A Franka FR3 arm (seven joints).
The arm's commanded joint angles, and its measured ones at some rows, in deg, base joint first. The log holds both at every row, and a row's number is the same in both.
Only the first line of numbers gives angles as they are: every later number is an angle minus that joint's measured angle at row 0.
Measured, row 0:
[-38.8 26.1 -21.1 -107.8 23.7 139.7 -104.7]
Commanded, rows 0 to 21:
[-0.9 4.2 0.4 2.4 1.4 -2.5 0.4]
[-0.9 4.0 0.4 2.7 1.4 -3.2 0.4]
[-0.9 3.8 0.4 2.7 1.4 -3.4 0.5]
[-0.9 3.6 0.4 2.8 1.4 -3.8 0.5]
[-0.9 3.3 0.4 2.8 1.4 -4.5 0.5]
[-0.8 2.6 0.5 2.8 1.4 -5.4 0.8]
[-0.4 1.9 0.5 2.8 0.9 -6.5 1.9]
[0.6 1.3 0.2 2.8 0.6 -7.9 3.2]
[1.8 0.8 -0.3 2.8 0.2 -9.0 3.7]
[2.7 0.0 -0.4 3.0 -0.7 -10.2 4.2]
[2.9 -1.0 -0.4 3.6 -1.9 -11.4 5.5]
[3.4 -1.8 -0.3 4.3 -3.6 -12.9 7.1]
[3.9 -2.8 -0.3 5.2 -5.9 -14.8 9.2]
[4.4 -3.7 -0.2 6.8 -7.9 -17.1 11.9]
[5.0 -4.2 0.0 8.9 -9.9 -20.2 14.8]
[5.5 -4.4 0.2 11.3 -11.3 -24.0 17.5]
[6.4 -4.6 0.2 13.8 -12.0 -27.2 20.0]
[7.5 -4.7 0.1 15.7 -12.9 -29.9 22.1]
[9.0 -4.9 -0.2 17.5 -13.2 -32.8 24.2]
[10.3 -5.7 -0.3 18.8 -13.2 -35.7 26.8]
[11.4 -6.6 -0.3 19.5 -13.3 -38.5 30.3]
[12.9 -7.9 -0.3 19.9 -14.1 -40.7 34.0]
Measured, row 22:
[9.4 -6.0 0.1 17.2 -11.8 -33.8 25.1]
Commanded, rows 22 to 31:
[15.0 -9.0 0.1 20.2 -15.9 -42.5 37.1]
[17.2 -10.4 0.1 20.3 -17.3 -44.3 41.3]
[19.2 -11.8 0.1 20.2 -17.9 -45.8 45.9]
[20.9 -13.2 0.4 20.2 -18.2 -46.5 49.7]
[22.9 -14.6 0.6 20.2 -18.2 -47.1 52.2]
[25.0 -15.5 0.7 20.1 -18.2 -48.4 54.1]
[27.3 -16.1 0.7 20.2 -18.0 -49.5 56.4]
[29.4 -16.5 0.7 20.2 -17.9 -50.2 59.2]
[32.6 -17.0 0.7 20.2 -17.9 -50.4 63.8]
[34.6 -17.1 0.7 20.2 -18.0 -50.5 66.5]
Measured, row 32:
[28.8 -15.8 1.0 20.9 -16.8 -49.1 58.2]
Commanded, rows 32 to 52:
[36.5 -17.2 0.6 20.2 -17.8 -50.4 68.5]
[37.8 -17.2 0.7 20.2 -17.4 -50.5 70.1]
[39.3 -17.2 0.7 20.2 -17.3 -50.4 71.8]
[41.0 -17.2 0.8 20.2 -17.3 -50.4 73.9]
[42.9 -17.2 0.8 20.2 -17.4 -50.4 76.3]
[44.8 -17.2 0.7 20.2 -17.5 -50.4 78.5]
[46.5 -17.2 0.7 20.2 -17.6 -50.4 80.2]
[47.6 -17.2 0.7 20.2 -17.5 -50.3 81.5]
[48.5 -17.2 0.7 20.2 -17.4 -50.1 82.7]
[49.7 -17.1 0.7 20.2 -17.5 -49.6 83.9]
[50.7 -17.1 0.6 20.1 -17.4 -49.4 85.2]
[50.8 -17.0 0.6 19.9 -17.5 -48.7 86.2]
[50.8 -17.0 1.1 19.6 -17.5 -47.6 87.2]
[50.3 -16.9 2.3 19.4 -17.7 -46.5 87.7]
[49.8 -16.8 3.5 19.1 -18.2 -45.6 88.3]
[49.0 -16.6 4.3 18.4 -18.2 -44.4 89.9]
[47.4 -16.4 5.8 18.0 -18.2 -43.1 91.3]
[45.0 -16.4 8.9 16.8 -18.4 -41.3 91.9]
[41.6 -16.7 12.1 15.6 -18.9 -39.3 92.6]
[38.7 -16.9 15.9 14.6 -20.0 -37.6 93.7]
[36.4 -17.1 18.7 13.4 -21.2 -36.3 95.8]
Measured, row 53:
[44.0 -16.0 9.9 17.6 -18.2 -41.2 91.4]
